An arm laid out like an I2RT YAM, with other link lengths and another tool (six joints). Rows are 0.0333 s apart.
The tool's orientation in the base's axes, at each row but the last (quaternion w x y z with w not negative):
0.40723, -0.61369, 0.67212, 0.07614
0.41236, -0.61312, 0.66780, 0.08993
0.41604, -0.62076, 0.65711, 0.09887
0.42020, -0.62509, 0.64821, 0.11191
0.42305, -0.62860, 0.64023, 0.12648
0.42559, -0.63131, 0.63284, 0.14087
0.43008, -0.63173, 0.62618, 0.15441
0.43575, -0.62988, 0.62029, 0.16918
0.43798, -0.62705, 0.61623, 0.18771
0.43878, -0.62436, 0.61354, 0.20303
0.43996, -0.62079, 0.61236, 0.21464
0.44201, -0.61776, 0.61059, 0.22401
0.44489, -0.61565, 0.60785, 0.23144
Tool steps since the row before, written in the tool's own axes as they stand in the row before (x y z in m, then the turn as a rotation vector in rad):
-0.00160, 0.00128, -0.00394, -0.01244, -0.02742, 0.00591
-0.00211, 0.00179, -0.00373, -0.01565, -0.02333, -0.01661
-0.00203, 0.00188, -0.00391, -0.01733, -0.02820, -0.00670
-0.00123, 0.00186, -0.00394, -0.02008, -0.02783, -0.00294
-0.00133, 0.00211, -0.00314, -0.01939, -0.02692, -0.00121
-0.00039, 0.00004, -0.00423, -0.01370, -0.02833, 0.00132
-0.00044, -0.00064, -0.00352, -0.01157, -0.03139, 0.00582
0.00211, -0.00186, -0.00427, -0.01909, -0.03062, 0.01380
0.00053, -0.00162, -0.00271, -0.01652, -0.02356, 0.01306
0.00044, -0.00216, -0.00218, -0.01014, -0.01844, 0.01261
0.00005, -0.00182, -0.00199, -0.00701, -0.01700, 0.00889
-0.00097, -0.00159, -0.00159, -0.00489, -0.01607, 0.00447
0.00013, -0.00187, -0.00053, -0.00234, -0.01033, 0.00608
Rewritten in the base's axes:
-0.00306, -0.00085, 0.00310, 0.02595, 0.00660, 0.01499
-0.00344, -0.00035, 0.00311, 0.01208, -0.00415, 0.03003
-0.00358, -0.00064, 0.00311, 0.02046, 0.00247, 0.02675
-0.00344, -0.00140, 0.00258, 0.02128, 0.00703, 0.02616
-0.00332, -0.00088, 0.00207, 0.02121, 0.00791, 0.02428
-0.00163, -0.00276, 0.00279, 0.02433, 0.00562, 0.01920
-0.00069, -0.00240, 0.00260, 0.02906, 0.00707, 0.01609
0.00069, -0.00486, 0.00144, 0.02965, 0.01800, 0.01700
0.00078, -0.00267, 0.00158, 0.02325, 0.01687, 0.01317
0.00149, -0.00229, 0.00146, 0.01934, 0.01347, 0.00682
0.00119, -0.00189, 0.00151, 0.01745, 0.00887, 0.00583
0.00095, -0.00098, 0.00203, 0.01573, 0.00419, 0.00610
0.00167, -0.00076, 0.00065, 0.01105, 0.00492, 0.00166

